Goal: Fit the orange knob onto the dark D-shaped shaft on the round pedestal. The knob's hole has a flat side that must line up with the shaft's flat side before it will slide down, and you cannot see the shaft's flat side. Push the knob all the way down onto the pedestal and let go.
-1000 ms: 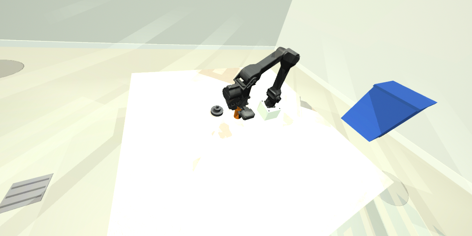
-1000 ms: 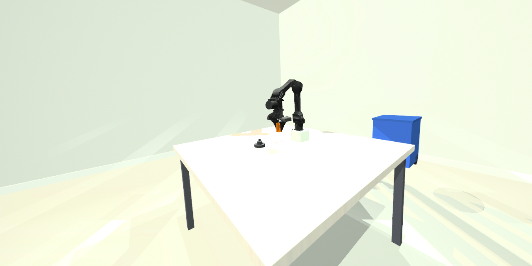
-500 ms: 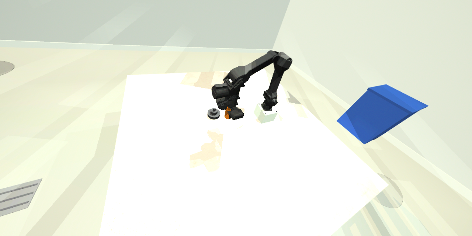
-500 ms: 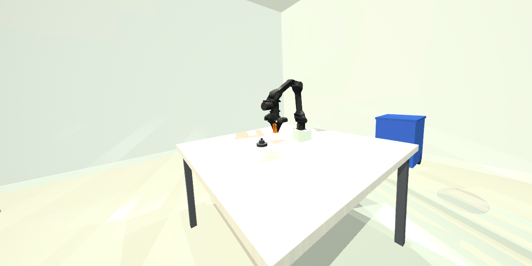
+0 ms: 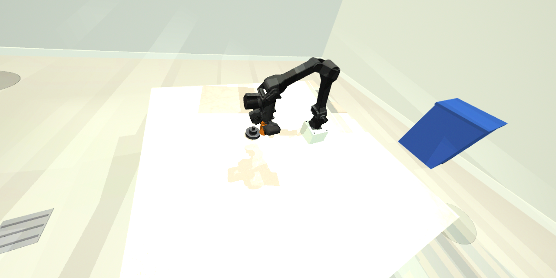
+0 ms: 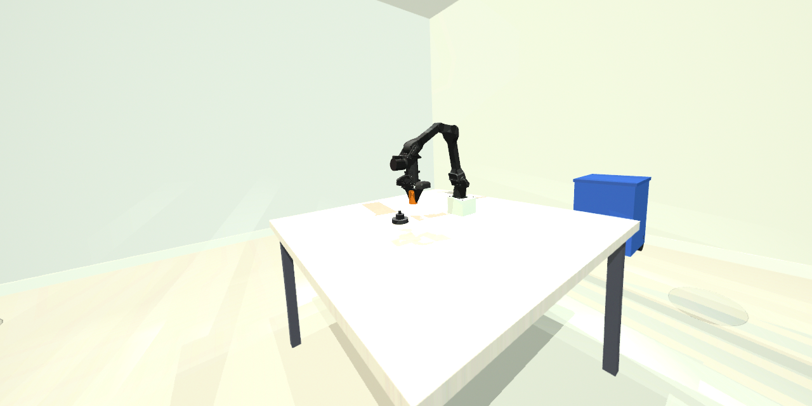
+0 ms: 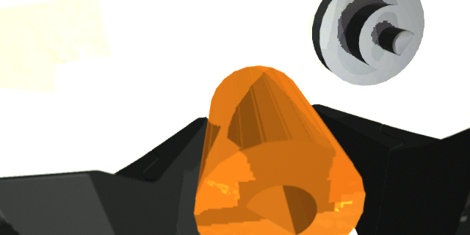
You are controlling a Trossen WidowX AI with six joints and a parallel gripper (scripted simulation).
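Now: gripper tip 3 cm short of the round pedestal, 9 cm to the left of it and 9 cm above it. The rest, counted from my gripper tip: orange knob (2 cm above).
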